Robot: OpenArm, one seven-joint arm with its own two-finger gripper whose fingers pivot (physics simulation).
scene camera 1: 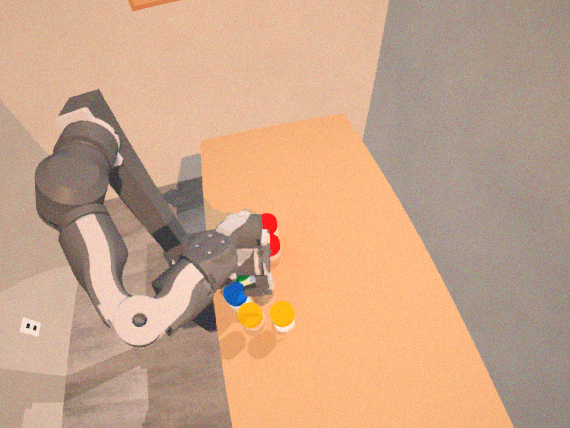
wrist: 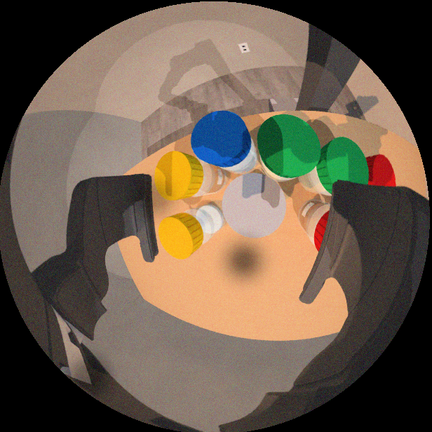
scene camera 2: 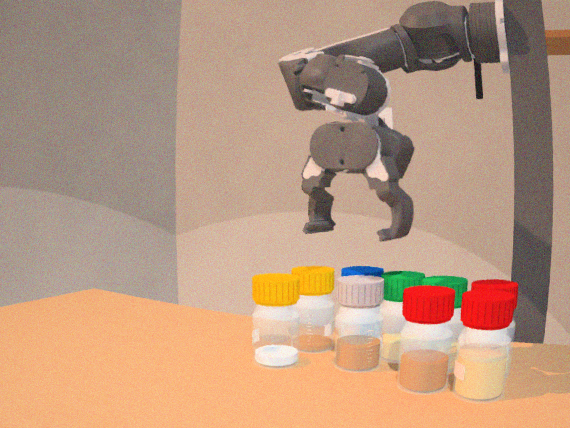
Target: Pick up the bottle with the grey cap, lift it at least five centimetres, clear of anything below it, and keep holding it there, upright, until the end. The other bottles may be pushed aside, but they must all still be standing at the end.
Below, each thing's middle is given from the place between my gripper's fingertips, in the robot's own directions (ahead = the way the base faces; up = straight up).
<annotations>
Right now my hand is 100 mm above the grey-capped bottle (scene camera 2: pixel 359 322) and 10 mm to the right of it. Round my hand: blue-capped bottle (wrist: pixel 220 138) 100 mm below, 70 mm behind, 20 mm to the right.
</annotations>
